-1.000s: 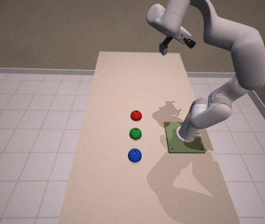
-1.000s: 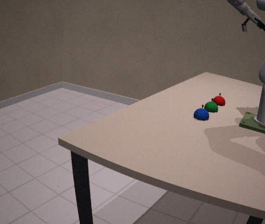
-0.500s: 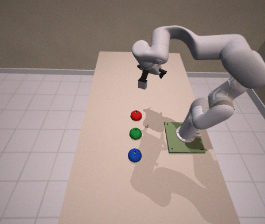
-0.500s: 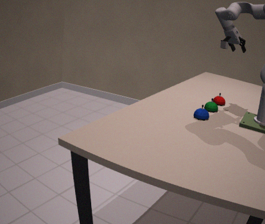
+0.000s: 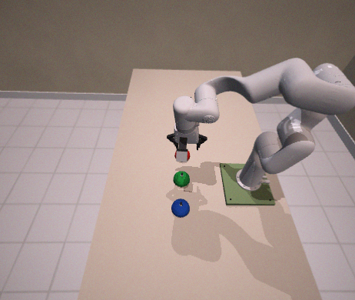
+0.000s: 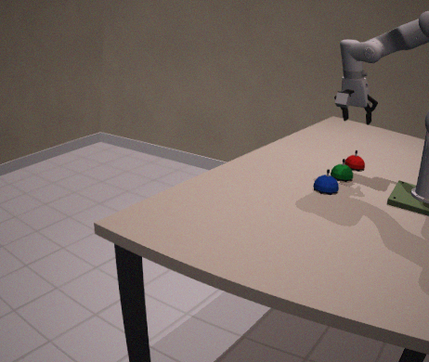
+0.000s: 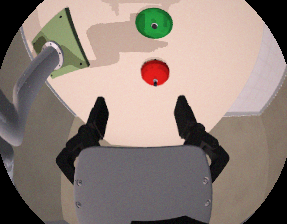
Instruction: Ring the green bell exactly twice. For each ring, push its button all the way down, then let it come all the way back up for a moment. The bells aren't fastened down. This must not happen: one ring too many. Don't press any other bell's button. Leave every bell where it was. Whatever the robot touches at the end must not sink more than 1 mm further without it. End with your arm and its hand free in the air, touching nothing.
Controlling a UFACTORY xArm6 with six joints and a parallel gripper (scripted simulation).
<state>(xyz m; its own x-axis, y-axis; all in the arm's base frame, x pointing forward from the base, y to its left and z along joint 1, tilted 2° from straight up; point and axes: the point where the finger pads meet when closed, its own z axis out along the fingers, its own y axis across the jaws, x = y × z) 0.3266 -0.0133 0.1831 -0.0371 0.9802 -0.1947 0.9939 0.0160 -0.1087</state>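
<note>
Now: hand 10 mm short of the green bell, 60 mm to the right of it and 160 mm above it. From my hand the other things lie so: red bell (20 mm ahead, 90 mm to the right, 160 mm below); then blue bell (210 mm to the left, 160 mm below).
</note>
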